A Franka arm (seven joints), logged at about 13 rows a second.
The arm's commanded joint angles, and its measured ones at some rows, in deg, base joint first. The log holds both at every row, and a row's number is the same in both.
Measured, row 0: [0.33, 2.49, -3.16, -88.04, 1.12, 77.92, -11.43]
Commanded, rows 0 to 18: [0.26, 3.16, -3.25, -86.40, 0.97, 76.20, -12.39]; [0.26, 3.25, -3.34, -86.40, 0.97, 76.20, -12.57]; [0.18, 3.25, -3.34, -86.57, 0.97, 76.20, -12.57]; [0.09, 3.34, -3.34, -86.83, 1.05, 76.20, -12.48]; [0.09, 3.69, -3.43, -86.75, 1.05, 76.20, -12.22]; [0.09, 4.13, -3.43, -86.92, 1.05, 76.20, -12.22]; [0.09, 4.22, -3.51, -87.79, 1.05, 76.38, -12.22]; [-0.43, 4.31, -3.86, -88.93, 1.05, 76.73, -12.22]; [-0.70, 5.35, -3.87, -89.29, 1.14, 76.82, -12.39]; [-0.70, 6.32, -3.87, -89.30, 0.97, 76.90, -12.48]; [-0.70, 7.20, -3.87, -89.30, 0.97, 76.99, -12.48]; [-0.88, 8.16, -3.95, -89.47, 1.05, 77.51, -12.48]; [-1.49, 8.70, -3.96, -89.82, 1.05, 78.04, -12.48]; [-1.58, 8.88, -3.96, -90.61, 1.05, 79.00, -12.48]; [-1.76, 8.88, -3.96, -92.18, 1.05, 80.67, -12.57]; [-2.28, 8.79, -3.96, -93.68, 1.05, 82.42, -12.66]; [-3.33, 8.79, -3.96, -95.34, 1.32, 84.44, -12.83]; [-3.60, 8.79, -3.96, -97.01, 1.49, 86.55, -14.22]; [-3.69, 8.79, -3.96, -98.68, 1.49, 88.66, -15.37]
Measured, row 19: [-2.84, 9.75, -4.16, -95.20, 1.12, 85.28, -12.91]
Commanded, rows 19 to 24: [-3.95, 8.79, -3.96, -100.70, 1.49, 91.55, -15.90]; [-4.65, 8.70, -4.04, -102.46, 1.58, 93.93, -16.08]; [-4.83, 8.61, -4.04, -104.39, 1.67, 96.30, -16.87]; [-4.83, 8.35, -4.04, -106.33, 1.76, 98.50, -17.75]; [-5.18, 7.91, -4.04, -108.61, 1.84, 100.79, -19.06]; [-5.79, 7.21, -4.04, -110.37, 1.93, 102.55, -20.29]
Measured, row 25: [-4.67, 9.82, -4.20, -105.86, 1.15, 99.11, -17.44]
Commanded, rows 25 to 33: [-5.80, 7.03, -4.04, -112.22, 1.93, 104.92, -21.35]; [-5.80, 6.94, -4.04, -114.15, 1.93, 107.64, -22.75]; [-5.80, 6.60, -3.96, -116.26, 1.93, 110.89, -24.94]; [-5.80, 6.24, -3.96, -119.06, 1.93, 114.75, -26.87]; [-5.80, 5.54, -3.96, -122.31, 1.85, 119.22, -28.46]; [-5.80, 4.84, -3.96, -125.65, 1.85, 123.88, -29.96]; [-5.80, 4.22, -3.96, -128.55, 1.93, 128.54, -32.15]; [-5.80, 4.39, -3.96, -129.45, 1.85, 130.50, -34.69]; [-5.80, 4.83, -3.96, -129.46, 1.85, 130.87, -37.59]
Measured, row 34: [-5.45, 7.32, -4.15, -126.49, 1.20, 128.64, -32.59]
